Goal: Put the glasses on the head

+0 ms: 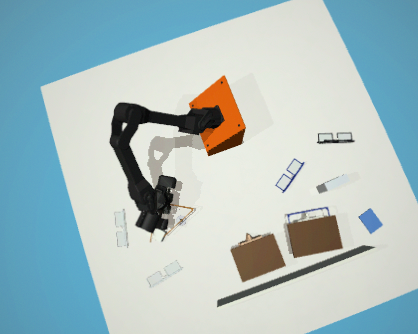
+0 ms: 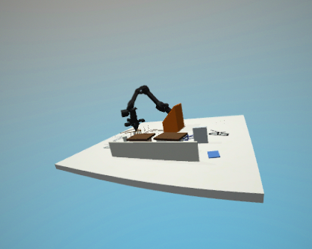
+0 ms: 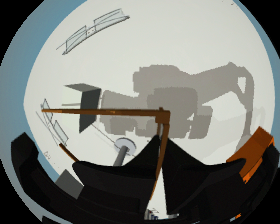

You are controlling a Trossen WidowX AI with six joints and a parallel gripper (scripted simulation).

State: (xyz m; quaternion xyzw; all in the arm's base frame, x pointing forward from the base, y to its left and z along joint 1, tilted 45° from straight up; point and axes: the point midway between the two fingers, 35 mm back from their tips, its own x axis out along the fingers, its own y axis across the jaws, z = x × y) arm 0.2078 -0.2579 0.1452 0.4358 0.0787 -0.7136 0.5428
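The white cube lies 9 cm ahead of my gripper tip, 8 cm to the right of it and 3 cm below it. From my gripper tip the other things lie so: long grey wall: 42 cm ahead, 34 cm to the left, 1 cm below; grey-white block: 61 cm to the left, 17 cm ahead; blue card: 70 cm to the left, 36 cm ahead, 6 cm below.
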